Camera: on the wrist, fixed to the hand. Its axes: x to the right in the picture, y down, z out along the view.
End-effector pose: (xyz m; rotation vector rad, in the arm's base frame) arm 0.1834 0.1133 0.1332 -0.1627 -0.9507 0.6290
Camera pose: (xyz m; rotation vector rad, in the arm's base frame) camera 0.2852 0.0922 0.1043 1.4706 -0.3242 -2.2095
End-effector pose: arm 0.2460 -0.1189 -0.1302 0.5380 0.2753 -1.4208
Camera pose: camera 0.2118 -0.0821 -0.2257 0.3166 -0.2849 1.6281
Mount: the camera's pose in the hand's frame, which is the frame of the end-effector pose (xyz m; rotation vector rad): 0.0102 -0.0494 -0.0954 -0.2159 0.2833 3.0552
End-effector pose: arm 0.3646 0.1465 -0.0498 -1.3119 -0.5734 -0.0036
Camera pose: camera 0.3953 0.0494 -0.0142 -1.0420 2.0559 2.1099
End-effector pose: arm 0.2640 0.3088 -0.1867 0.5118 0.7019 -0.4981
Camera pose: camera 0.1967 0.3248 -0.2696 0.8228 -0.3672 2.4729
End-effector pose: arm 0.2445 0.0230 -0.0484 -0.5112 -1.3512 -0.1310
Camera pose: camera 0.3137 -0.0591 -0.0372 -1.9472 0.8303 1.9703
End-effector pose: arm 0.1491 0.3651 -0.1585 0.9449 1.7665 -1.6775
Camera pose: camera 0.1130 0.4616 -0.1263 1.6261 -0.6000 0.7383
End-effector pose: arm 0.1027 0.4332 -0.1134 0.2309 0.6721 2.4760
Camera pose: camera 0.0891 0.4349 -0.2204 -0.3017 0.2386 -0.6830
